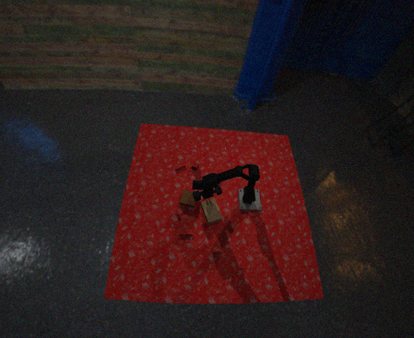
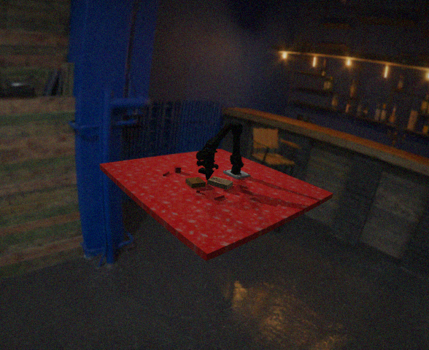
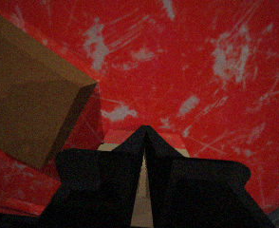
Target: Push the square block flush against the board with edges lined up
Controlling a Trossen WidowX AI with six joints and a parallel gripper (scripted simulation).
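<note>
Now: the tan board 50 mm behind my gripper tip, 90 mm to the left of it and 10 mm above it. Also, from my gripper tip: brown square block 110 mm ahead, 30 mm to the left, 10 mm above.
</note>
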